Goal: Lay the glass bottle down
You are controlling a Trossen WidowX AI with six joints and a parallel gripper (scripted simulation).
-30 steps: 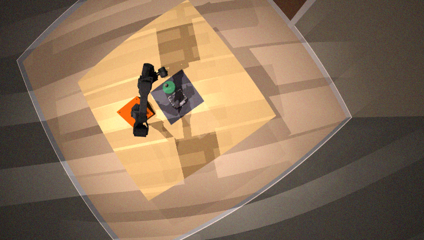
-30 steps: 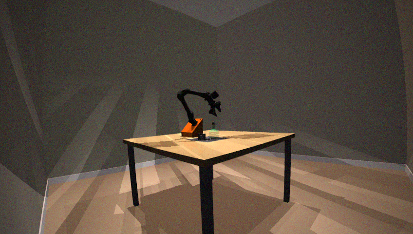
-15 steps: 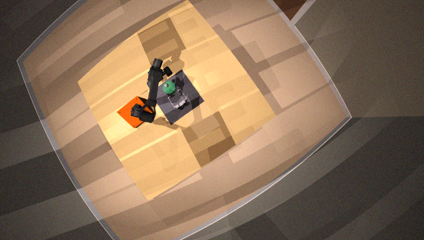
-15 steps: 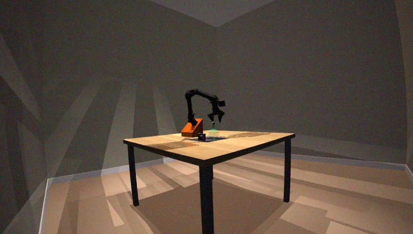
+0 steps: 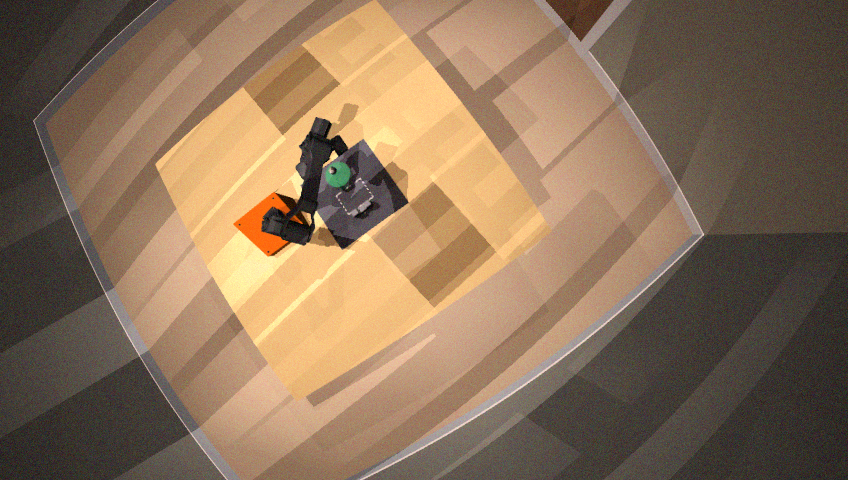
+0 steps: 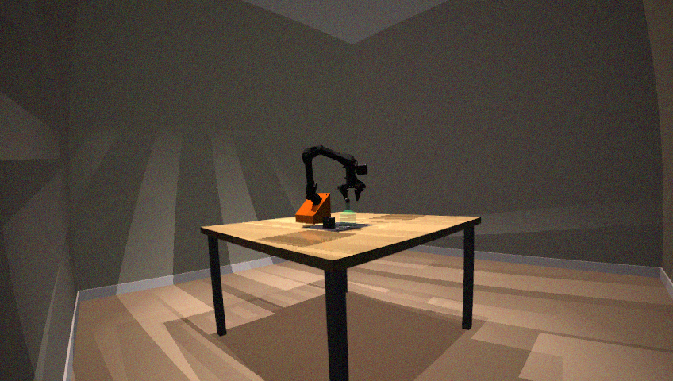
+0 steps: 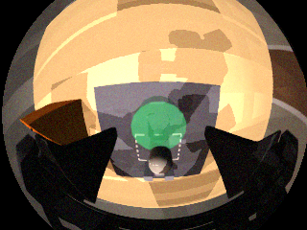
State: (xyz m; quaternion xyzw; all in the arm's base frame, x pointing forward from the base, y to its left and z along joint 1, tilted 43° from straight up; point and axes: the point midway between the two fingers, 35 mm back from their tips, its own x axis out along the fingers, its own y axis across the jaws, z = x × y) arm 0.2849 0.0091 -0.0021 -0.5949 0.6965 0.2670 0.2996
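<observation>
Right now my gripper tip is 50 mm above the green glass bottle and 40 mm to the left of it. From my gripper tip the other things lie so: dark grey mat (140 mm below, 110 mm to the right, 10 mm behind).
</observation>
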